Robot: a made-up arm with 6 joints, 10 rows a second.
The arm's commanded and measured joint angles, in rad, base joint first. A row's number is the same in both.
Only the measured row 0 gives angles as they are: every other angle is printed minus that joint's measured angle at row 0.
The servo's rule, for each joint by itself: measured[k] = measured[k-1] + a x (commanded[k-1-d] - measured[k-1]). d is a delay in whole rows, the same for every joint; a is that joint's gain. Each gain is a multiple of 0.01, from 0.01 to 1. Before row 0 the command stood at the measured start. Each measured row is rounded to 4 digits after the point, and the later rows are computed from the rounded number. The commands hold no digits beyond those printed.
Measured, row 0: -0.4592, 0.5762, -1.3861, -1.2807, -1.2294, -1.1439
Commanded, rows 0 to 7: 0.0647, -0.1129, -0.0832, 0.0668, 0.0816, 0.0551; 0.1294, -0.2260, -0.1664, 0.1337, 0.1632, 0.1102; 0.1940, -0.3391, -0.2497, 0.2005, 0.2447, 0.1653; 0.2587, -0.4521, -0.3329, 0.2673, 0.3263, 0.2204; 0.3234, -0.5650, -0.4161, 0.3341, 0.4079, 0.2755; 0.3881, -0.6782, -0.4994, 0.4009, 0.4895, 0.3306; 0.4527, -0.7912, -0.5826, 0.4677, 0.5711, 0.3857; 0.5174, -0.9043, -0.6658, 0.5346, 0.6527, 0.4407
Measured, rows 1 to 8: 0.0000, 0.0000, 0.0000, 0.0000, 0.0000, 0.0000; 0.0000, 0.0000, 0.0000, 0.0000, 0.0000, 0.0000; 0.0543, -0.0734, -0.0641, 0.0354, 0.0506, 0.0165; 0.1174, -0.1726, -0.1429, 0.0875, 0.1204, 0.0446; 0.1817, -0.2808, -0.2251, 0.1474, 0.1975, 0.0808; 0.2464, -0.3921, -0.3081, 0.2109, 0.2774, 0.1227; 0.3111, -0.5045, -0.3913, 0.2762, 0.3583, 0.1685; 0.3758, -0.6174, -0.4745, 0.3423, 0.4396, 0.2171
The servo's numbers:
d 2
a 0.84 0.65 0.77 0.53 0.62 0.30

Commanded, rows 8 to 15: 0.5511, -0.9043, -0.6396, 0.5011, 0.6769, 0.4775; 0.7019, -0.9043, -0.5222, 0.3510, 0.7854, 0.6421; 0.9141, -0.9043, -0.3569, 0.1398, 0.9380, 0.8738; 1.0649, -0.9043, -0.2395, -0.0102, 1.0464, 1.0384; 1.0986, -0.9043, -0.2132, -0.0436, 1.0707, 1.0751; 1.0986, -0.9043, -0.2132, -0.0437, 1.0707, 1.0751; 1.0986, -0.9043, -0.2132, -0.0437, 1.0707, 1.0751; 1.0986, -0.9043, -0.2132, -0.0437, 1.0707, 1.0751
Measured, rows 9 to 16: 0.4404, -0.7304, -0.5577, 0.4088, 0.5211, 0.2677; 0.5051, -0.8434, -0.6409, 0.4755, 0.6027, 0.3196; 0.5437, -0.8830, -0.6399, 0.4891, 0.6487, 0.3670; 0.6766, -0.8968, -0.5493, 0.4159, 0.7335, 0.4495; 0.8761, -0.9017, -0.4012, 0.2696, 0.8603, 0.5768; 1.0347, -0.9034, -0.2767, 0.1213, 0.9757, 0.7153; 1.0884, -0.9040, -0.2278, 0.0339, 1.0346, 0.8232; 1.0970, -0.9042, -0.2166, -0.0072, 1.0570, 0.8988
